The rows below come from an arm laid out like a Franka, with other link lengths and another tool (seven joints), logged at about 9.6 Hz.
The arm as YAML. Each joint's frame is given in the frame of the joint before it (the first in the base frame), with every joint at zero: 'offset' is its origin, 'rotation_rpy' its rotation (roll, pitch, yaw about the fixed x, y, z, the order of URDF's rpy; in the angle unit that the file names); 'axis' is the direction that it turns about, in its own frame. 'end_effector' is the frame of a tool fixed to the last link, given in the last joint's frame.
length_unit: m
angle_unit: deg
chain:
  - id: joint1
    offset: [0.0, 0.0, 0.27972]
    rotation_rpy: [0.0, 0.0, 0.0]
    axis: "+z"
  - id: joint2
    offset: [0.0, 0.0, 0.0]
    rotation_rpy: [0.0, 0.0, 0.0]
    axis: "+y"
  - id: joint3
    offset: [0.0, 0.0, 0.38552]
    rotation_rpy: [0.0, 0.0, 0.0]
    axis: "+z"
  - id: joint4
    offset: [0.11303, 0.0, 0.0]
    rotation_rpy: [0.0, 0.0, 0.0]
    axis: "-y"
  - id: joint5
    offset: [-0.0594, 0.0, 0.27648]
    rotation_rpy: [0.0, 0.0, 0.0]
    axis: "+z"
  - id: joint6
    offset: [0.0, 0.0, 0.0]
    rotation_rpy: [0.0, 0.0, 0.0]
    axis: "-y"
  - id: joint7
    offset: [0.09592, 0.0, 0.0]
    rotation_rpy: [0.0, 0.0, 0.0]
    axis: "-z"
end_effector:
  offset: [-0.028, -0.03, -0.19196]
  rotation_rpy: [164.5, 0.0, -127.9]
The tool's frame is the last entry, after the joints.
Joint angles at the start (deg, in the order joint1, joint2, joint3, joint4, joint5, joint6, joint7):
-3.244, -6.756, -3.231, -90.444, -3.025, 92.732, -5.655
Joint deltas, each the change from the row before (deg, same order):
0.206, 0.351, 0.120, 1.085, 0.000, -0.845, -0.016
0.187, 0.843, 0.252, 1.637, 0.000, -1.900, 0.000
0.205, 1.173, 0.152, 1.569, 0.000, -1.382, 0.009
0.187, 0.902, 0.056, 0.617, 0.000, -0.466, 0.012
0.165, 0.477, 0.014, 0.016, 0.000, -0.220, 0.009
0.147, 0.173, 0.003, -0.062, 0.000, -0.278, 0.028
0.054, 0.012, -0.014, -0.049, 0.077, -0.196, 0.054
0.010, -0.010, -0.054, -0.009, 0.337, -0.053, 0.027
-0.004, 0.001, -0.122, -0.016, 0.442, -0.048, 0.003
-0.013, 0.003, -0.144, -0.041, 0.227, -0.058, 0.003
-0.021, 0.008, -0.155, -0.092, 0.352, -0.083, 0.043
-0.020, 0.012, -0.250, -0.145, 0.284, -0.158, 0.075
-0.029, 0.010, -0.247, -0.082, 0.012, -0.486, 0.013
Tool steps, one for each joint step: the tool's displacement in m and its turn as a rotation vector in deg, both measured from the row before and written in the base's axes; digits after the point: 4 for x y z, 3 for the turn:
0.0014, 0.0024, 0.0029, -0.018, 0.112, 0.295
0.0017, 0.0034, 0.0008, 0.057, 1.101, 0.340
0.0048, 0.0026, -0.0014, 0.036, 0.983, 0.274
0.0046, 0.0017, -0.0038, 0.027, 0.749, 0.206
0.0021, 0.0013, -0.0039, 0.039, 0.679, 0.159
0.0001, 0.0012, -0.0022, 0.040, 0.510, 0.108
-0.0006, 0.0006, -0.0008, 0.103, 0.246, -0.014
-0.0002, 0.0008, -0.0003, 0.343, 0.022, -0.031
-0.0002, 0.0005, -0.0005, 0.449, 0.027, -0.075
-0.0004, -0.0005, -0.0005, 0.241, 0.082, -0.133
-0.0005, -0.0002, -0.0010, 0.375, 0.149, -0.177
-0.0010, -0.0011, -0.0014, 0.327, 0.284, -0.313
-0.0021, -0.0020, -0.0013, 0.082, 0.573, -0.296

